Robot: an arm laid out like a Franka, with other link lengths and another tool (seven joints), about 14 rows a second.
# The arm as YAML. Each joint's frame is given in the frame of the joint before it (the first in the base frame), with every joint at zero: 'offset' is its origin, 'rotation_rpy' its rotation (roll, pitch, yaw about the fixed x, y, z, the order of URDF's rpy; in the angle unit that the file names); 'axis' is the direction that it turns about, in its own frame. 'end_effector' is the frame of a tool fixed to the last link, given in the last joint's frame.
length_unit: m
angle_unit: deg
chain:
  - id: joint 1
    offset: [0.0, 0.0, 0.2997]
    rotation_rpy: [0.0, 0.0, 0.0]
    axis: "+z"
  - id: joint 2
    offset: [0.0, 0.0, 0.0]
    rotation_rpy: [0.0, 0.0, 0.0]
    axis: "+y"
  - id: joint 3
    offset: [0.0, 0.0, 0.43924]
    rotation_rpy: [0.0, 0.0, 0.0]
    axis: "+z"
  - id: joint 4
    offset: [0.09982, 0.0, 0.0]
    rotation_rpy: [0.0, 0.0, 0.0]
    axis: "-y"
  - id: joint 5
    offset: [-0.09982, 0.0, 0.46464]
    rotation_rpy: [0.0, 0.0, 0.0]
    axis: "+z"
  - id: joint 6
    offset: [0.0, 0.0, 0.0]
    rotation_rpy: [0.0, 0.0, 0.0]
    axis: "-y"
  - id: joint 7
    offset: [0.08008, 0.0, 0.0]
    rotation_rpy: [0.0, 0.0, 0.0]
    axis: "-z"
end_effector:
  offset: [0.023, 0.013, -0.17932]
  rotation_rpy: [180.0, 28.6, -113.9]
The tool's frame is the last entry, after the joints.
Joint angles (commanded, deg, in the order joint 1, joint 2, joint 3, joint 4, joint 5, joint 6, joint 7), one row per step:
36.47, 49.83, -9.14, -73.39, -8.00, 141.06, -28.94
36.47, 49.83, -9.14, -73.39, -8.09, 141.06, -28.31
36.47, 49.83, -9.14, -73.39, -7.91, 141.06, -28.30
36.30, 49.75, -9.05, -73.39, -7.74, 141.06, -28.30
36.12, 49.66, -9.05, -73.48, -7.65, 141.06, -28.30
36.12, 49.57, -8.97, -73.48, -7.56, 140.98, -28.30
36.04, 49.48, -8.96, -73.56, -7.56, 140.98, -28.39
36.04, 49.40, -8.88, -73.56, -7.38, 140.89, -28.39
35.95, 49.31, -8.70, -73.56, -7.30, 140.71, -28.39
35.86, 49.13, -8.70, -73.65, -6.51, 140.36, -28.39
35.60, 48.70, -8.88, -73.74, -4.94, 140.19, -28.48
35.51, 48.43, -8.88, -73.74, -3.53, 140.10, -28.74
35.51, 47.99, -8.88, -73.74, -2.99, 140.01, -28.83
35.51, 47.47, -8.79, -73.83, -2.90, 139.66, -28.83
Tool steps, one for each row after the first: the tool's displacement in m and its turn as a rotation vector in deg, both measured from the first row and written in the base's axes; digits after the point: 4 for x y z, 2 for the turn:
0.0003, 0.0000, 0.0001, 0.17, -0.04, -0.54
0.0003, 0.0001, 0.0001, 0.31, 0.03, -0.64
0.0012, -0.0013, 0.0014, 0.54, 0.07, -0.85
0.0026, -0.0041, 0.0020, 0.62, 0.10, -1.08
0.0020, -0.0032, 0.0033, 0.74, 0.16, -1.10
0.0024, -0.0045, 0.0040, 0.73, 0.16, -1.10
0.0018, -0.0036, 0.0051, 0.91, 0.28, -1.16
0.0012, -0.0032, 0.0060, 1.03, 0.46, -1.22
0.0011, -0.0048, 0.0074, 1.50, 0.97, -1.82
0.0039, -0.0096, 0.0139, 2.68, 1.34, -2.99
0.0044, -0.0097, 0.0185, 3.77, 1.72, -3.59
0.0046, -0.0091, 0.0260, 4.37, 1.64, -3.79
0.0035, -0.0085, 0.0330, 4.58, 1.67, -3.83

